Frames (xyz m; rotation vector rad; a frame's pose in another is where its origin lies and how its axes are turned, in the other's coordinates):
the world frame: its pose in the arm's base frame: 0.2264 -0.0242 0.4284 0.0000 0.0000 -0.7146
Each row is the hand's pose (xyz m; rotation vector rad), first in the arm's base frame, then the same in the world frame.
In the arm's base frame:
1: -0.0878 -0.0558 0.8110 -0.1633 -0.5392 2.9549
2: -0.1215 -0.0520 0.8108 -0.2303 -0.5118 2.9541
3: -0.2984 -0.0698 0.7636 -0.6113 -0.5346 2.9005
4: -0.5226 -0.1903 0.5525 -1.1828 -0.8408 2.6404
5: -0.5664 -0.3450 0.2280 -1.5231 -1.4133 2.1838
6: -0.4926 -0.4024 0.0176 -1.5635 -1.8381 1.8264
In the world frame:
1: -0.2166 -0.2298 0.3826 -0.0317 0.5000 -2.5241
2: -0.2446 -0.2490 0.3824 0.0327 0.4983 -2.5255
3: -0.3665 -0.3784 0.3352 0.3434 0.6363 -2.4802
4: -0.4569 -0.6163 0.1241 0.7358 1.0859 -2.2971
5: -0.3886 -0.7619 -0.2004 0.8662 1.7246 -1.9626
6: -0.2953 -0.7568 -0.4108 0.7760 2.1422 -1.6732

